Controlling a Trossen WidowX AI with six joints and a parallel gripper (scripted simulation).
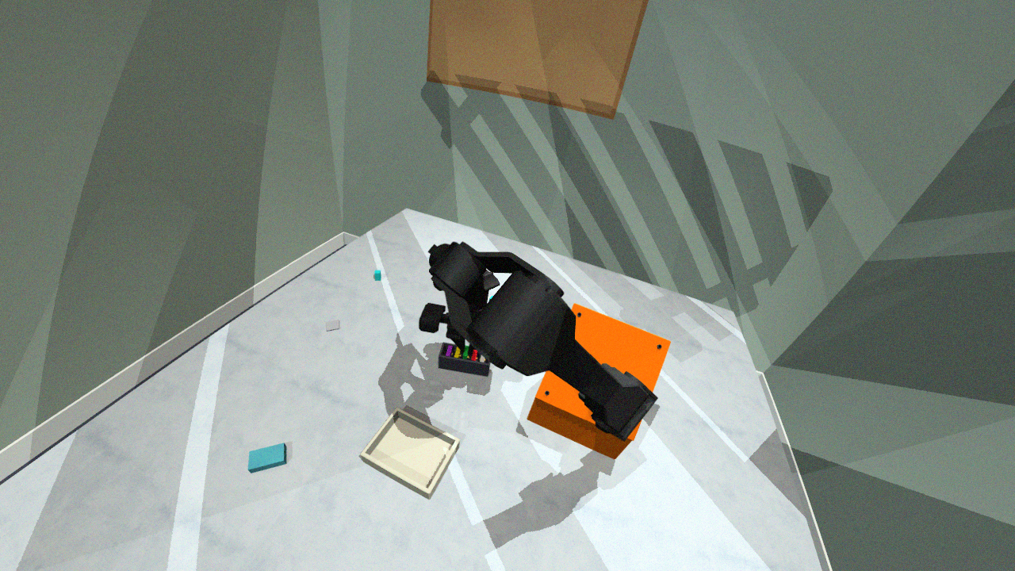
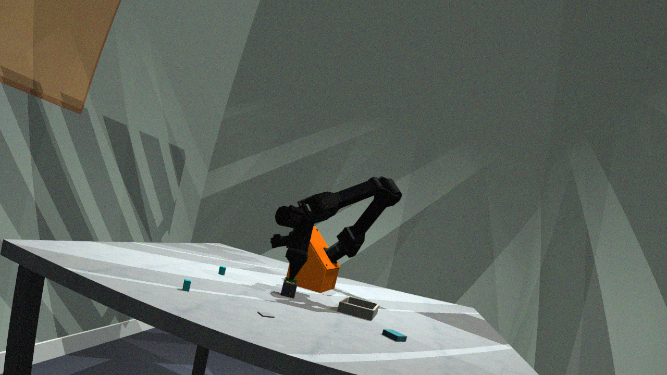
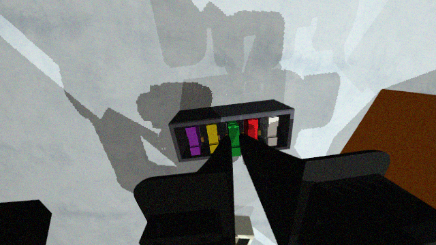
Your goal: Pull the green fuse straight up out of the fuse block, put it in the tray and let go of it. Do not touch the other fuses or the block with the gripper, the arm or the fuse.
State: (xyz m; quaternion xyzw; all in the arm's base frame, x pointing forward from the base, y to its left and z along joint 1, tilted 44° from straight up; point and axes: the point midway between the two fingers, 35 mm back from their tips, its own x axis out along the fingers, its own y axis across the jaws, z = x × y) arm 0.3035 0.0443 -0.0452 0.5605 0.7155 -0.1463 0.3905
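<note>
Right now the beige tray is 22 cm to the left of my gripper tip, 4 cm below it and 4 cm behind it. From my gripper tip the other things lie so: small grey tile: 32 cm ahead, 9 cm to the left, 4 cm below; then green fuse: 1 cm below; then flat teal block: 37 cm to the left, 15 cm ahead, 4 cm below.
</note>
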